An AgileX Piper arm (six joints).
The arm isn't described. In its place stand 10 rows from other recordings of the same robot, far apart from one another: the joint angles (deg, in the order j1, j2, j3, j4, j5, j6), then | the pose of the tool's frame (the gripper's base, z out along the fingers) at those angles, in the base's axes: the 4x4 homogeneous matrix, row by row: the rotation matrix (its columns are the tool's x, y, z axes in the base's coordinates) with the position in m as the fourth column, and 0 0 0 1 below.
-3.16 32.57 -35.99 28.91 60.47 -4.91 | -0.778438 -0.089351 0.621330 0.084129; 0.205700 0.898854 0.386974 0.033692; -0.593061 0.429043 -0.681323 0.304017; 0 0 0 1
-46.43 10.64 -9.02 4.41 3.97 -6.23 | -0.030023 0.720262 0.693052 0.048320; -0.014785 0.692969 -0.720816 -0.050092; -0.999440 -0.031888 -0.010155 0.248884; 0 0 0 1
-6.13 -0.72 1.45 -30.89 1.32 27.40 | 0.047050 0.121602 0.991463 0.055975; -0.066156 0.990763 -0.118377 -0.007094; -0.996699 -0.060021 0.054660 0.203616; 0 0 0 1
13.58 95.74 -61.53 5.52 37.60 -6.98 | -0.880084 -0.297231 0.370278 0.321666; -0.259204 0.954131 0.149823 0.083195; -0.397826 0.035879 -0.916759 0.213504; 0 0 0 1
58.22 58.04 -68.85 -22.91 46.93 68.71 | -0.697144 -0.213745 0.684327 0.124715; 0.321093 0.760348 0.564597 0.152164; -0.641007 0.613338 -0.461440 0.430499; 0 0 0 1
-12.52 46.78 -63.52 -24.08 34.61 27.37 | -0.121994 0.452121 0.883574 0.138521; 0.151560 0.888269 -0.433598 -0.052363; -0.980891 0.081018 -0.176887 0.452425; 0 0 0 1
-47.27 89.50 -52.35 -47.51 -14.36 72.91 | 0.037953 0.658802 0.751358 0.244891; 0.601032 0.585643 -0.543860 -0.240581; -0.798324 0.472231 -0.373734 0.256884; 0 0 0 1
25.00 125.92 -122.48 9.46 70.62 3.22 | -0.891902 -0.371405 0.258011 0.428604; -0.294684 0.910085 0.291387 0.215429; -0.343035 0.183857 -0.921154 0.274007; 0 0 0 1
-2.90 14.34 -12.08 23.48 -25.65 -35.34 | 0.383383 0.305450 0.871618 0.064712; -0.257275 0.941694 -0.216844 -0.018993; -0.887033 -0.141111 0.439614 0.304292; 0 0 0 1
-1.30 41.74 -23.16 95.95 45.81 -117.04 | 0.095993 -0.696609 0.711001 0.128572; -0.225082 0.680606 0.697218 0.061997; -0.969600 -0.226962 -0.091461 0.293978; 0 0 0 1
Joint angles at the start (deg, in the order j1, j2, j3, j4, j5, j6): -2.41 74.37 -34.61 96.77 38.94 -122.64
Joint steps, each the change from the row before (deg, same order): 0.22 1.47 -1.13 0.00 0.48 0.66; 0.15 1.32 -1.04 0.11 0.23 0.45; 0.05 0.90 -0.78 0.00 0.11 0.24; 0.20 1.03 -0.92 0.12 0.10 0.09; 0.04 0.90 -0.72 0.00 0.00 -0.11; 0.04 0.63 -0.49 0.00 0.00 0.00; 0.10 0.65 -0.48 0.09 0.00 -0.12; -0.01 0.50 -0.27 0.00 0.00 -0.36; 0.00 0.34 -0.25 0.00 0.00 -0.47; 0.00 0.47 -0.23 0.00 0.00 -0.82; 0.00 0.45 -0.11 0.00 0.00 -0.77; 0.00 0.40 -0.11 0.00 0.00 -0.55; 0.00 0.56 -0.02 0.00 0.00 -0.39; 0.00 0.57 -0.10 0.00 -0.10 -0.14; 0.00 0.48 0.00 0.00 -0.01 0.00; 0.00 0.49 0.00 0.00 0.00 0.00
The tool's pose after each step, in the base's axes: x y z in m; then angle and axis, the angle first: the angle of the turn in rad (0 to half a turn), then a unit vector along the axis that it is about. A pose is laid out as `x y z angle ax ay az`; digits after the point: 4 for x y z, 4 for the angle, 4 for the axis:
0.2496 0.0479 0.2452 2.0332 -0.3696 0.9054 0.2089
0.2551 0.0486 0.2447 2.0382 -0.3660 0.9054 0.2151
0.2591 0.0488 0.2446 2.0409 -0.3643 0.9055 0.2178
0.2637 0.0497 0.2446 2.0425 -0.3641 0.9048 0.2208
0.2677 0.0497 0.2439 2.0450 -0.3646 0.9046 0.2209
0.2703 0.0498 0.2433 2.0474 -0.3644 0.9045 0.2214
0.2731 0.0502 0.2427 2.0493 -0.3647 0.9042 0.2221
0.2749 0.0501 0.2416 2.0514 -0.3668 0.9037 0.2207
0.2763 0.0501 0.2412 2.0510 -0.3703 0.9028 0.2186
0.2779 0.0500 0.2400 2.0516 -0.3762 0.9012 0.2150
0.2792 0.0500 0.2383 2.0541 -0.3813 0.8998 0.2120
0.2803 0.0500 0.2369 2.0565 -0.3848 0.8988 0.2100
0.2815 0.0499 0.2343 2.0635 -0.3860 0.8984 0.2095
0.2829 0.0498 0.2319 2.0706 -0.3850 0.8989 0.2091
0.2838 0.0497 0.2295 2.0780 -0.3832 0.8994 0.2103
0.2847 0.0497 0.2271 2.0856 -0.3813 0.8999 0.2116

